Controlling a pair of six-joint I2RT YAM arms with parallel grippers.
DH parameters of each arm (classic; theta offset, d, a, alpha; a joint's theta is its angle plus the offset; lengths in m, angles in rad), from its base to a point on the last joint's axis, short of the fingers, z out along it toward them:
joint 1: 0 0.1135 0.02 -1.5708
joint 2: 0 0 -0.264 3.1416
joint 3: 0.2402 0 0.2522 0
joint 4: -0.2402 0 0.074 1.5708
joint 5: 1.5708 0 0 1.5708
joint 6: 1.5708 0.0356 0 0
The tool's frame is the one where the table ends.
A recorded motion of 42 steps. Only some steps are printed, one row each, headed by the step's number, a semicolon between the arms.
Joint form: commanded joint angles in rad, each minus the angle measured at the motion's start. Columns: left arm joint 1, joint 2, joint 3, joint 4, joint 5, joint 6; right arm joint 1, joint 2, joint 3, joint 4, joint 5, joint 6.
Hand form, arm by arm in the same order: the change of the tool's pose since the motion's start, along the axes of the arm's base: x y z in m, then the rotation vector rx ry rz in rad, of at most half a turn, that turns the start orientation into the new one. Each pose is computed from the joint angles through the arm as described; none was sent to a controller.
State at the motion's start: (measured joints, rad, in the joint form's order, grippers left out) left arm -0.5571 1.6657 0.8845 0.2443 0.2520 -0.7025; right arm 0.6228 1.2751 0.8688 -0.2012 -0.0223 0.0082
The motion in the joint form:
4: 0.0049 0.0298 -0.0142 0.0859 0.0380 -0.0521; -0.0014 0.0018 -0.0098 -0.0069 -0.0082 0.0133
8: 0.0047 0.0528 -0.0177 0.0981 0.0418 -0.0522; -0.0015 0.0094 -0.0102 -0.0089 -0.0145 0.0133
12: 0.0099 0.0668 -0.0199 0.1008 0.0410 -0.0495; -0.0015 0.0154 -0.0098 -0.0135 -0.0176 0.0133
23: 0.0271 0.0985 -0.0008 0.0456 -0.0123 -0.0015; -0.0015 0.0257 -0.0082 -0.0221 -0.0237 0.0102
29: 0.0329 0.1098 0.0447 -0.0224 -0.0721 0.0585; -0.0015 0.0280 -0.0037 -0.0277 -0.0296 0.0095
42: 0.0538 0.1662 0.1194 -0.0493 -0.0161 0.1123; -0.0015 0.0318 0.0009 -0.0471 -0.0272 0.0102
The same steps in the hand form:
4: 0.0035 -0.0017 -0.0061 -0.0678 0.0091 -0.0034; -0.0009 -0.0008 -0.0044 0.0017 0.0244 -0.0024
8: 0.0047 -0.0026 -0.0138 -0.0619 0.0224 -0.0064; -0.0003 -0.0001 -0.0067 -0.0012 0.0347 0.0025
12: 0.0062 -0.0013 -0.0190 -0.0531 0.0318 -0.0014; 0.0001 0.0003 -0.0085 -0.0056 0.0441 0.0050
23: 0.0129 0.0040 -0.0295 0.0325 0.0435 0.0383; 0.0008 0.0011 -0.0114 -0.0147 0.0588 0.0115
29: 0.0205 0.0045 -0.0264 0.1135 0.0193 0.0618; 0.0011 0.0015 -0.0110 -0.0143 0.0633 0.0166
42: 0.0376 0.0017 -0.0265 0.1209 0.0090 0.0070; 0.0009 0.0013 -0.0121 -0.0257 0.0780 0.0141

